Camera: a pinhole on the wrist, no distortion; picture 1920 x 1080 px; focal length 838.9 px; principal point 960.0 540.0 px. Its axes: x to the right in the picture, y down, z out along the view. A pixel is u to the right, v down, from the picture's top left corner.
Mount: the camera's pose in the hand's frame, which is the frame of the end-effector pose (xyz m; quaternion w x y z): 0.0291 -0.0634 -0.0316 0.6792 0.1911 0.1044 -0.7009
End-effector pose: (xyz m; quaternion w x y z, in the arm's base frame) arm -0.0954 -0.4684 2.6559 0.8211 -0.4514 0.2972 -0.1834
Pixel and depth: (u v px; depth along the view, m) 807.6 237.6 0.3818
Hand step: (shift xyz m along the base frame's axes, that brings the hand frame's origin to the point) 0.0914 0.2176 0.3114
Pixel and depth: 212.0 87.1 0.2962
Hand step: 0.0904 0.3357 0.1330
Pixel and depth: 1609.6 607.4 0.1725
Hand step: 0.0538 -0.1010 0.2408
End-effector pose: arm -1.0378 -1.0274 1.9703 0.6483 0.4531 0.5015 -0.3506
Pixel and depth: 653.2 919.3 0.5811
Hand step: 0.1487 -0.6153 -0.1859
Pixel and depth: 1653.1 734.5 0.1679
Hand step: -0.2024 -0.1532 -0.1000
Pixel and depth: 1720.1 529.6 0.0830
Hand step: -0.1420 -0.0687 -0.0547
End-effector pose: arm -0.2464 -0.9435 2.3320 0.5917 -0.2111 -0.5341 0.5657
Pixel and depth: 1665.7 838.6 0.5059
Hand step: 0.0290 -0.1500 0.7183
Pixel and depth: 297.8 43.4 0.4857
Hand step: -0.4440 -0.4428 -0.0327
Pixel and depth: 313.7 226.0 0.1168
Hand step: -0.0747 -0.0703 0.0473
